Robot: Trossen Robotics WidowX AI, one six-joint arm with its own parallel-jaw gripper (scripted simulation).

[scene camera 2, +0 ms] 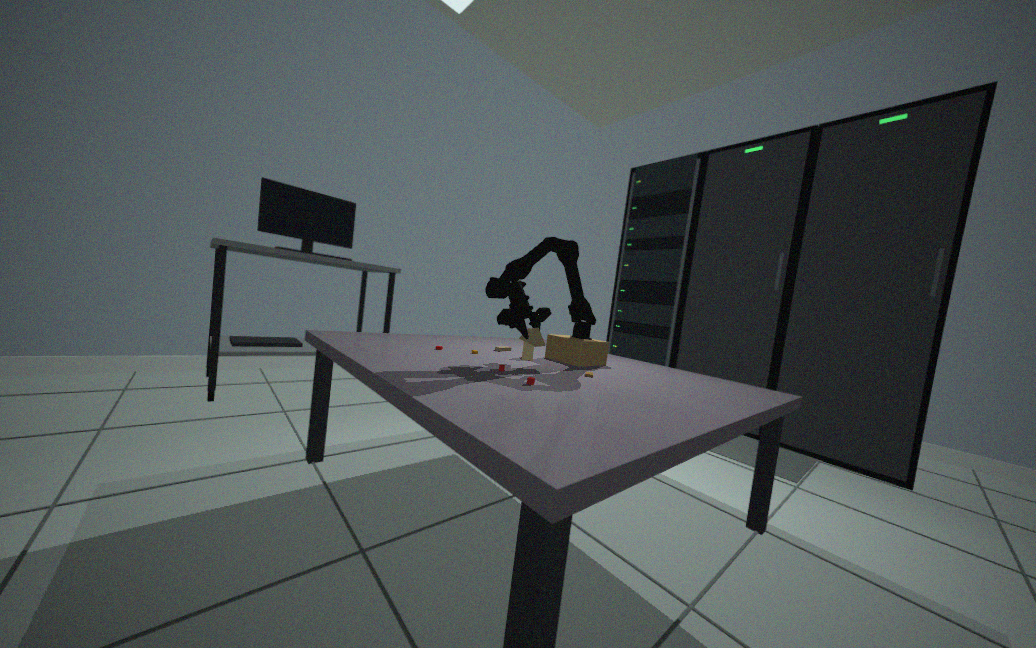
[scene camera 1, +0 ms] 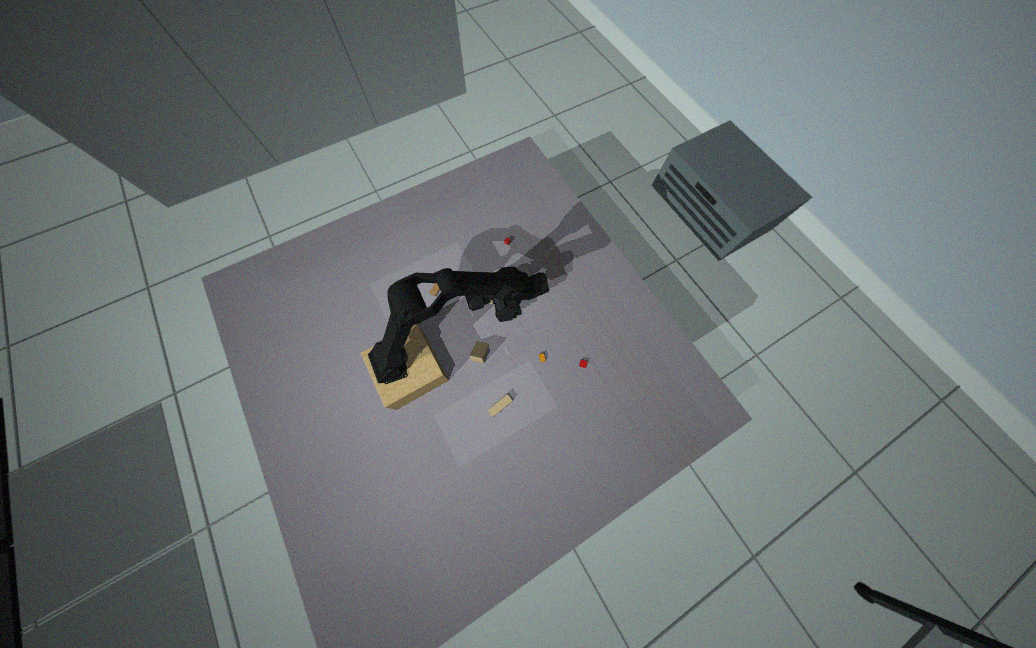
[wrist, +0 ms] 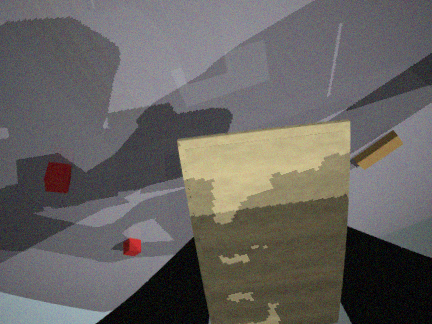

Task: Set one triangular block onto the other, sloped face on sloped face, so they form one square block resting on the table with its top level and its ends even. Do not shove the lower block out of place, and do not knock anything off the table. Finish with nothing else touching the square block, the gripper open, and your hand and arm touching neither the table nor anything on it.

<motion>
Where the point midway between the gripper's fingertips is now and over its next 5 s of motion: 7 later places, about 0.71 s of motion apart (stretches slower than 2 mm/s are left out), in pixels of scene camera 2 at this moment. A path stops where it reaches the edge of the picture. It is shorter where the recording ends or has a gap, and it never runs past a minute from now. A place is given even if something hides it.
My gripper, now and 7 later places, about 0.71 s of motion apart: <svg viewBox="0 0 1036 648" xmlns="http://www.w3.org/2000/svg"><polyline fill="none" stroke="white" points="533,338 532,338 529,329 532,317 530,334 528,342 528,342 527,345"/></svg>
</motion>
